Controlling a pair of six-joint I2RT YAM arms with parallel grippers.
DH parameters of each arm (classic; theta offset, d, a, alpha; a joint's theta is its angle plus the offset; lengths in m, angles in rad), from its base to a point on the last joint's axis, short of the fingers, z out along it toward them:
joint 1: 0 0.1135 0.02 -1.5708
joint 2: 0 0 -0.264 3.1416
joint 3: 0.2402 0 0.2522 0
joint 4: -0.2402 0 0.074 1.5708
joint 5: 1.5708 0 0 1.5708
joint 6: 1.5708 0.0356 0 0
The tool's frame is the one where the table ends.
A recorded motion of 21 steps. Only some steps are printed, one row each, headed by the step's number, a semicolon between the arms.
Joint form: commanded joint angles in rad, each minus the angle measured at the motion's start. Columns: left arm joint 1, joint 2, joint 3, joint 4, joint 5, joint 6; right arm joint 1, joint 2, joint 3, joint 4, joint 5, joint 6.
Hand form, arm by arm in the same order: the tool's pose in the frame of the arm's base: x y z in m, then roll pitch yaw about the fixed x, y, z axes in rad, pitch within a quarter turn. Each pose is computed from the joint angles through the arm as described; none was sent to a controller.
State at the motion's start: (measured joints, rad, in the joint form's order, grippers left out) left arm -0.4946 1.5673 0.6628 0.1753 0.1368 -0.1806; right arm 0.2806 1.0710 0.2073 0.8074 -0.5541 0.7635
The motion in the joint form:
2: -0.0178 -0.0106 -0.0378 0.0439 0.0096 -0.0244; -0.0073 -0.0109 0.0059 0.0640 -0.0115 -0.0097
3: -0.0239 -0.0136 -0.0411 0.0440 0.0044 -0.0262; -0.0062 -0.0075 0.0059 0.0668 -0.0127 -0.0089
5: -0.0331 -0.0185 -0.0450 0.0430 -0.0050 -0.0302; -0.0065 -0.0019 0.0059 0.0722 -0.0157 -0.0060
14: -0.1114 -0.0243 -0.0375 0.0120 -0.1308 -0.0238; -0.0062 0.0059 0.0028 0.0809 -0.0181 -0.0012
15: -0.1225 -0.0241 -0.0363 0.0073 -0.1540 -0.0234; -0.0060 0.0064 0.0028 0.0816 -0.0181 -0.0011
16: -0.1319 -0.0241 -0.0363 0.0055 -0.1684 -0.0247; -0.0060 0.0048 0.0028 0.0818 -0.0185 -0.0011
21: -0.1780 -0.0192 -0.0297 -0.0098 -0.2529 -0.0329; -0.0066 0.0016 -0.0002 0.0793 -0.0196 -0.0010
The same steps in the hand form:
2: 0.2530 -0.1483 0.1452 -2.7762 0.8059 2.9243; 0.1895 0.0729 0.2026 1.5401 0.8299 2.3872
3: 0.2515 -0.1492 0.1451 -2.7792 0.8061 2.9211; 0.1897 0.0733 0.2022 1.5409 0.8288 2.3901
5: 0.2493 -0.1507 0.1453 -2.7838 0.8065 2.9183; 0.1901 0.0734 0.2018 1.5414 0.8259 2.3932
14: 0.2389 -0.1658 0.1462 -2.9131 0.8163 2.8364; 0.1902 0.0736 0.2003 1.5443 0.8200 2.3981
15: 0.2375 -0.1677 0.1461 -2.9368 0.8174 2.8251; 0.1902 0.0736 0.2003 1.5440 0.8200 2.3981
16: 0.2361 -0.1695 0.1459 -2.9497 0.8183 2.8178; 0.1901 0.0736 0.2006 1.5418 0.8209 2.3969
21: 0.2302 -0.1781 0.1454 -3.0269 0.8214 2.7831; 0.1894 0.0733 0.2000 1.5447 0.8196 2.3995

